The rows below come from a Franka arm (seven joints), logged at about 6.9 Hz.
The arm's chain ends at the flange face. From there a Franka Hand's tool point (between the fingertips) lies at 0.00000 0.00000 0.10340 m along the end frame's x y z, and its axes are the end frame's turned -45 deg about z.
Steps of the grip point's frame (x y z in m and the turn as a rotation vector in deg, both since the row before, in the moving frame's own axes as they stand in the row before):
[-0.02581 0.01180 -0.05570 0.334 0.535 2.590]
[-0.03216 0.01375 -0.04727 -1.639 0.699 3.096]
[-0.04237 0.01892 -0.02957 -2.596 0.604 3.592]
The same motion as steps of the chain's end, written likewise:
[-0.01019 0.02770 -0.05569 0.614 0.142 2.590]
[-0.01597 0.03118 -0.04722 -0.665 1.653 3.096]
[-0.02058 0.04067 -0.02946 -1.409 2.263 3.592]

